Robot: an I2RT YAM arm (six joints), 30 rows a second.
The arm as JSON. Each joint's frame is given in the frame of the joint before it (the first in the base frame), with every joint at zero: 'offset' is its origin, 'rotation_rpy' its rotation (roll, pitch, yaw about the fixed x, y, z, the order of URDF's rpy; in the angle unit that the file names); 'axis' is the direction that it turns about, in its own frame. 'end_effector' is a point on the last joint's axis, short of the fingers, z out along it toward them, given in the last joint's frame.
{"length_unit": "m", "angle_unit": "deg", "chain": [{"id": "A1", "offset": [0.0, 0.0, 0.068], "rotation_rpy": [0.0, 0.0, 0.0], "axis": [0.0, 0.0, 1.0]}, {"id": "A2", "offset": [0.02, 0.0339, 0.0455], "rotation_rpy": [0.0, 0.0, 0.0], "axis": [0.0, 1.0, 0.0]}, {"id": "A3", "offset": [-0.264, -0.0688, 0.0], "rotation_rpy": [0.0, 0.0, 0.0], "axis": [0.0, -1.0, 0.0]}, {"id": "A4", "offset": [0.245, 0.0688, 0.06], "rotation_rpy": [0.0, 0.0, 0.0], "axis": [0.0, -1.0, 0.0]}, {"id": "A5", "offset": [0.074, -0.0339, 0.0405], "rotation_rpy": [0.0, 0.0, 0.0], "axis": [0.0, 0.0, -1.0]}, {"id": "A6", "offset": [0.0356, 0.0, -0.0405], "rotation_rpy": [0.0, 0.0, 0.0], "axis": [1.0, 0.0, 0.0]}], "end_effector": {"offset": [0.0, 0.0, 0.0], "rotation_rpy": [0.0, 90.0, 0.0]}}
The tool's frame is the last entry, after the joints.
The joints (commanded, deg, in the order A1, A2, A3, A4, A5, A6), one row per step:
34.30, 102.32, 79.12, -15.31, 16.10, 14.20
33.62, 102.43, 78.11, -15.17, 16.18, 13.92
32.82, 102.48, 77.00, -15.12, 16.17, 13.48
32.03, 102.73, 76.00, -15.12, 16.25, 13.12
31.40, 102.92, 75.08, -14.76, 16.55, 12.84
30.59, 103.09, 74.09, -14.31, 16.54, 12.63
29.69, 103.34, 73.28, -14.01, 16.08, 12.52
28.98, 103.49, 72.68, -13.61, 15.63, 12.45
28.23, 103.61, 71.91, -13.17, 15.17, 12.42
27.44, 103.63, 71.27, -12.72, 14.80, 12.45
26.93, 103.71, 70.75, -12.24, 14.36, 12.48
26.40, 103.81, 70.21, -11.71, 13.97, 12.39
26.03, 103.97, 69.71, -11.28, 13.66, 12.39
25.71, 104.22, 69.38, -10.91, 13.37, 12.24
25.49, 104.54, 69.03, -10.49, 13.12, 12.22
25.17, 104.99, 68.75, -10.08, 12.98, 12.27
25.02, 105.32, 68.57, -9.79, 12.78, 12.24
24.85, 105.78, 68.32, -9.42, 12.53, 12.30
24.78, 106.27, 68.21, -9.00, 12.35, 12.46
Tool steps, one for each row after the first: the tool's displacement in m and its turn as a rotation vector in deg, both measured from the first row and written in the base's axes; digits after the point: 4 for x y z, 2 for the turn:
0.0014, -0.0050, -0.0064, -0.81, 0.73, -0.57
0.0026, -0.0110, -0.0131, -1.75, 1.59, -1.09
0.0041, -0.0167, -0.0205, -2.74, 2.56, -1.71
0.0054, -0.0213, -0.0264, -3.51, 3.06, -2.39
0.0070, -0.0270, -0.0325, -4.02, 3.66, -3.05
0.0089, -0.0329, -0.0384, -4.21, 4.47, -3.52
0.0105, -0.0373, -0.0422, -4.16, 4.94, -3.85
0.0117, -0.0423, -0.0467, -4.12, 5.50, -4.23
0.0131, -0.0475, -0.0498, -3.95, 5.84, -4.76
0.0140, -0.0508, -0.0526, -3.70, 6.11, -4.96
0.0150, -0.0541, -0.0556, -3.57, 6.34, -5.13
0.0155, -0.0565, -0.0588, -3.48, 6.65, -5.27
0.0163, -0.0584, -0.0618, -3.50, 6.91, -5.28
0.0169, -0.0596, -0.0653, -3.47, 7.22, -5.30
0.0181, -0.0614, -0.0692, -3.48, 7.56, -5.55
0.0187, -0.0621, -0.0720, -3.48, 7.82, -5.53
0.0195, -0.0629, -0.0759, -3.43, 8.21, -5.55
0.0204, -0.0629, -0.0792, -3.29, 8.46, -5.60

